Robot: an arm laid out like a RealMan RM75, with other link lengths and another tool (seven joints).
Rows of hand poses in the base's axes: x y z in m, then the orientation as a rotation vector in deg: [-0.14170, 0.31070, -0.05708, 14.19, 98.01, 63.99]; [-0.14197, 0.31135, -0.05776, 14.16, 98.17, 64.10]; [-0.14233, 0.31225, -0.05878, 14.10, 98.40, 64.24]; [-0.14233, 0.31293, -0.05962, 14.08, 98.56, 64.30]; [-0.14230, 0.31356, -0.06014, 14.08, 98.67, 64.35]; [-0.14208, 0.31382, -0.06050, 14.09, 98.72, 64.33]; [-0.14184, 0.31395, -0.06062, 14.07, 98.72, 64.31]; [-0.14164, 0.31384, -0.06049, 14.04, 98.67, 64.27]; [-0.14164, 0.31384, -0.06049, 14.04, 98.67, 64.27]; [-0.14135, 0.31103, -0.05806, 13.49, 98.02, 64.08]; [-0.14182, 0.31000, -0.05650, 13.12, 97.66, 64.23]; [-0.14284, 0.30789, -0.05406, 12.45, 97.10, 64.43]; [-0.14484, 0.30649, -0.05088, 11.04, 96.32, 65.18]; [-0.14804, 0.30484, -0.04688, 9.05, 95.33, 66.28]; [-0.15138, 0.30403, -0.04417, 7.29, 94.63, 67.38]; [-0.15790, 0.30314, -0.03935, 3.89, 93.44, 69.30]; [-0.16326, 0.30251, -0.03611, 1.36, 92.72, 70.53]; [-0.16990, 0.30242, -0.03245, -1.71, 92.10, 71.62]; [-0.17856, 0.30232, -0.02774, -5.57, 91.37, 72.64]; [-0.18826, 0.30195, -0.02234, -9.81, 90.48, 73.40]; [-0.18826, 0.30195, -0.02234, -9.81, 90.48, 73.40]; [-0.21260, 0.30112, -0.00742, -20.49, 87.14, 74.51]
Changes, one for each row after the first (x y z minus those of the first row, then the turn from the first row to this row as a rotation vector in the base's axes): [-0.00027, 0.00065, -0.00068, 0.00, 0.14, 0.14]; [-0.00063, 0.00155, -0.00170, -0.01, 0.32, 0.33]; [-0.00063, 0.00223, -0.00254, -0.03, 0.46, 0.43]; [-0.00060, 0.00286, -0.00306, -0.04, 0.56, 0.50]; [-0.00038, 0.00312, -0.00342, -0.06, 0.60, 0.50]; [-0.00014, 0.00325, -0.00354, -0.08, 0.59, 0.50]; [0.00006, 0.00314, -0.00341, -0.11, 0.53, 0.48]; [0.00006, 0.00314, -0.00341, -0.11, 0.53, 0.48]; [0.00035, 0.00033, -0.00098, -0.25, -0.29, 0.45]; [-0.00012, -0.00070, 0.00058, -0.20, -0.72, 0.62]; [-0.00114, -0.00281, 0.00302, -0.18, -1.44, 0.93]; [-0.00314, -0.00421, 0.00620, -0.07, -2.57, 1.91]; [-0.00634, -0.00586, 0.01020, 0.09, -4.04, 3.37]; [-0.00968, -0.00667, 0.01291, 0.25, -5.15, 4.82]; [-0.01620, -0.00756, 0.01773, 0.39, -7.16, 7.58]; [-0.02156, -0.00819, 0.02097, 0.32, -8.52, 9.59]; [-0.02820, -0.00828, 0.02463, -0.10, -10.00, 11.90]; [-0.03686, -0.00838, 0.02934, -0.86, -11.83, 14.65]; [-0.04656, -0.00875, 0.03474, -1.90, -13.93, 17.49]; [-0.04656, -0.00875, 0.03474, -1.90, -13.93, 17.49]; [-0.07090, -0.00958, 0.04966, -4.62, -20.02, 24.12]
